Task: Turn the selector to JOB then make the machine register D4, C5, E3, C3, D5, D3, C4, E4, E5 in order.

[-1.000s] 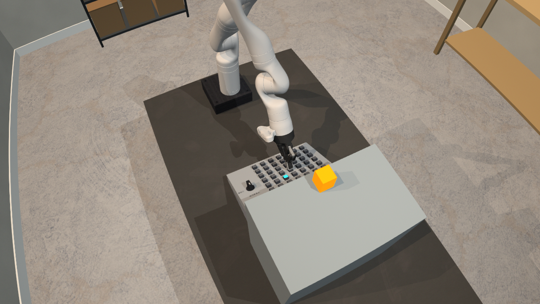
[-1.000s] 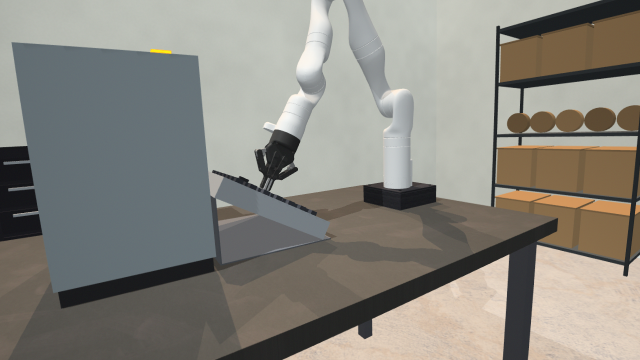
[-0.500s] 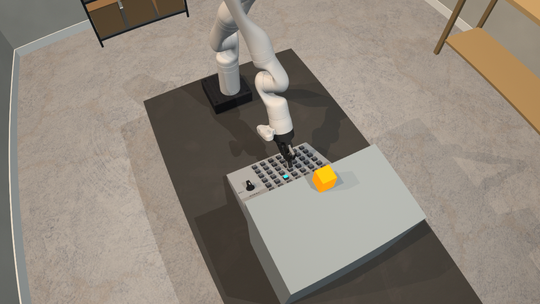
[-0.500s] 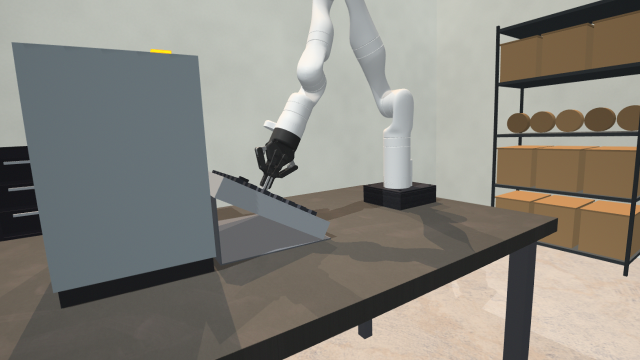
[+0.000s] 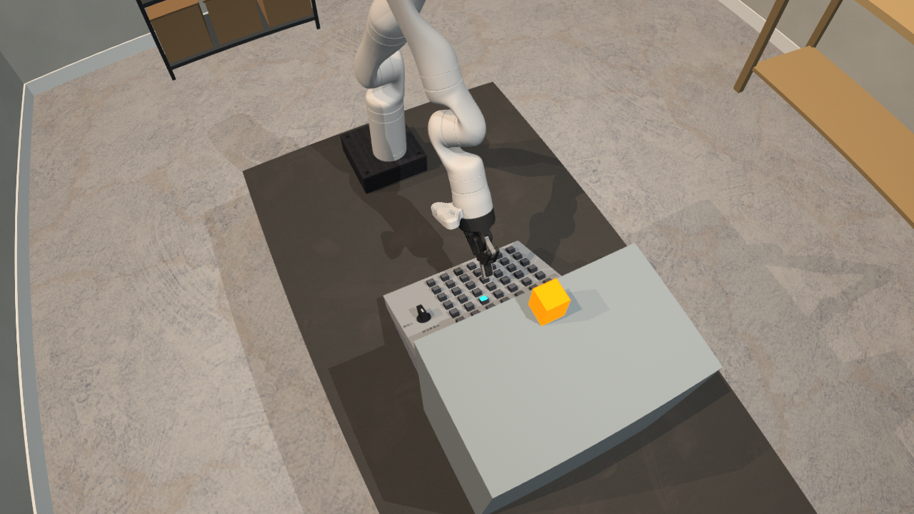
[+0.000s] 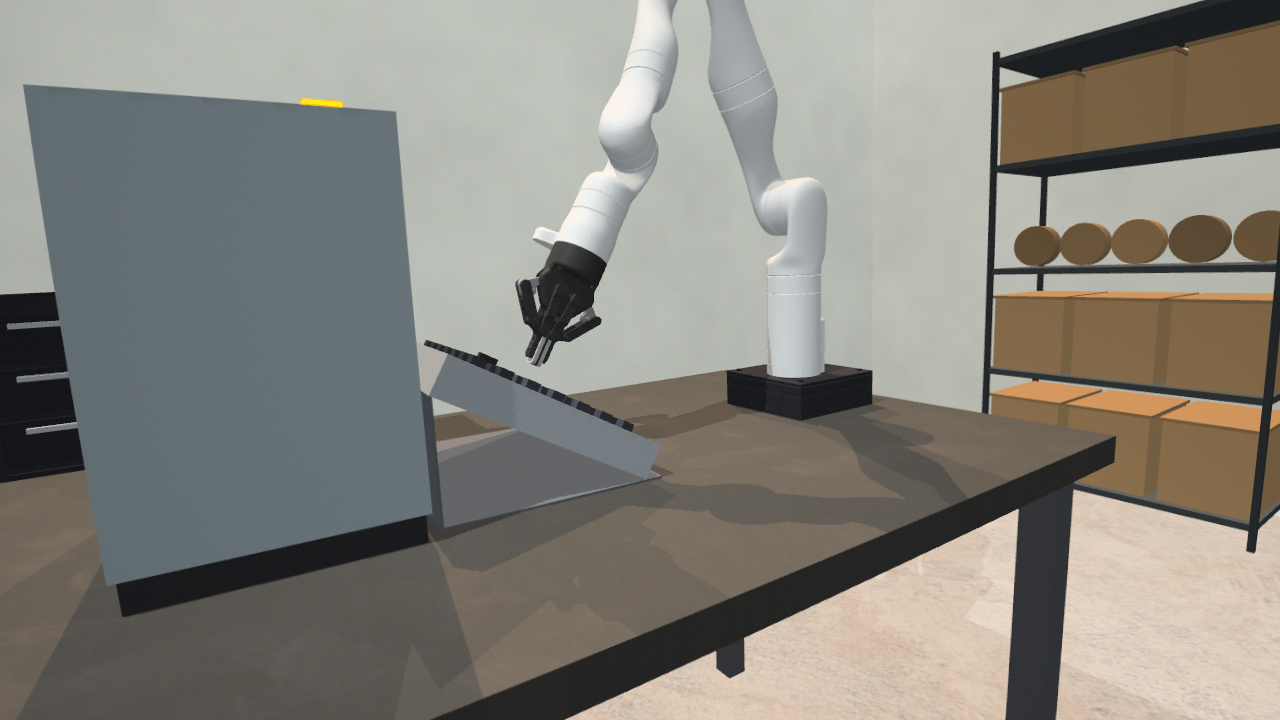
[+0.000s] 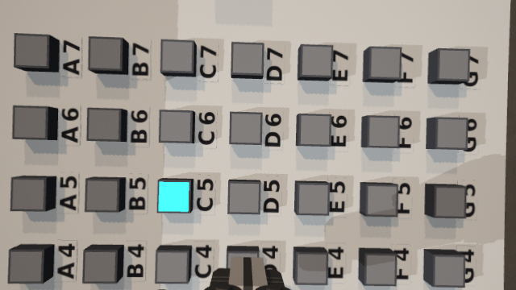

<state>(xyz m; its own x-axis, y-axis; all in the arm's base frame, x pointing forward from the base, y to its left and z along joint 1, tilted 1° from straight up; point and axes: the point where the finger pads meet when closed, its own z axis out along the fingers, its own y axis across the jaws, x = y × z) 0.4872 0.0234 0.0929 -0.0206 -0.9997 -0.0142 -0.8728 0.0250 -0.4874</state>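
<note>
Now: the selector knob 2 cm ahead of my hand, 16 cm to the right of it and 3 cm below it. Round my hand: key D1 (3 cm ahead, 10 cm to the left, 4 cm below); then key E2 (7 cm to the left, 6 cm below); then sloped keypad panel (5 cm ahead, 5 cm to the right, 8 cm below).
</note>
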